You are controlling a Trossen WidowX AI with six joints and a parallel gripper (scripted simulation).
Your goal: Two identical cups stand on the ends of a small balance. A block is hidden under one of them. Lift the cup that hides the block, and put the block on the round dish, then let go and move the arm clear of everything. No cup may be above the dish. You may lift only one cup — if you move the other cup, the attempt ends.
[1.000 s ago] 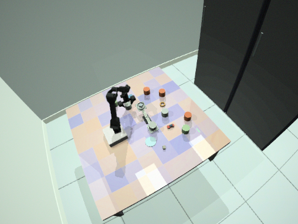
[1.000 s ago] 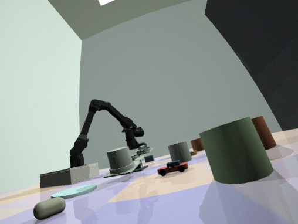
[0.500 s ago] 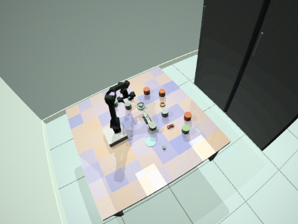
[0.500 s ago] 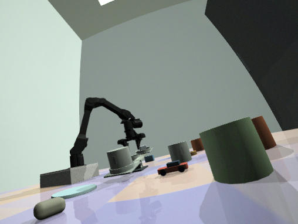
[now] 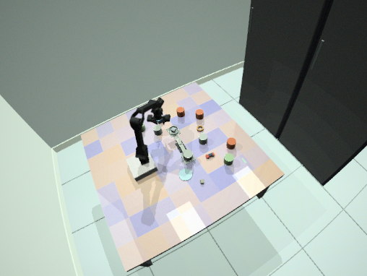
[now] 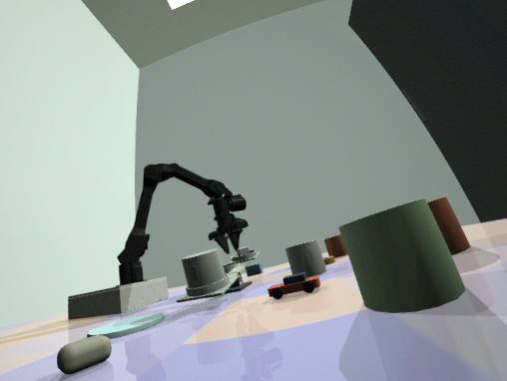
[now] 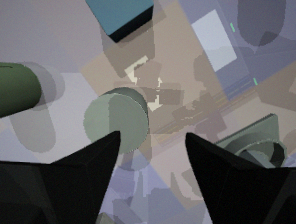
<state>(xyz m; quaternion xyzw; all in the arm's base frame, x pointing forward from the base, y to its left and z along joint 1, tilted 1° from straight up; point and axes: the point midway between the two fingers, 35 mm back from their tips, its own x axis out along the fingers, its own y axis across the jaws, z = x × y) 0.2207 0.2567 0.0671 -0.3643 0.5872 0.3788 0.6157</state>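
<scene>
The pale blue round dish is 3 cm ahead of my gripper tip, 46 cm to the right of it and 10 cm below it. From my gripper tip the other things lie so: blue block (2 cm ahead, 13 cm to the left, 8 cm below); grey capsule (12 cm ahead, 57 cm to the right, 9 cm below); toy car (27 cm ahead, 39 cm to the right, 9 cm below).
</scene>
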